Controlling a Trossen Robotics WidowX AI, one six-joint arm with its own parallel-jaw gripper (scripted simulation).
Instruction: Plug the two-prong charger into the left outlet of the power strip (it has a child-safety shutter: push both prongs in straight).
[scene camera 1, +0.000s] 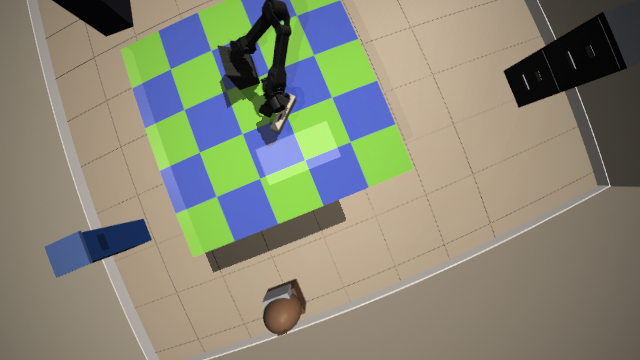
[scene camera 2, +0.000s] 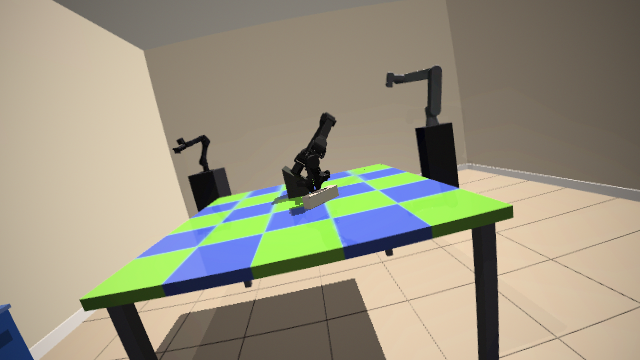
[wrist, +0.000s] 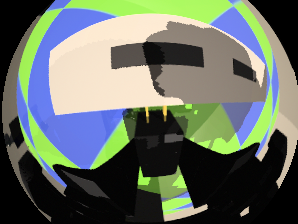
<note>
The gripper (wrist: 155, 138) holds a two-prong charger (wrist: 158, 137).
</note>
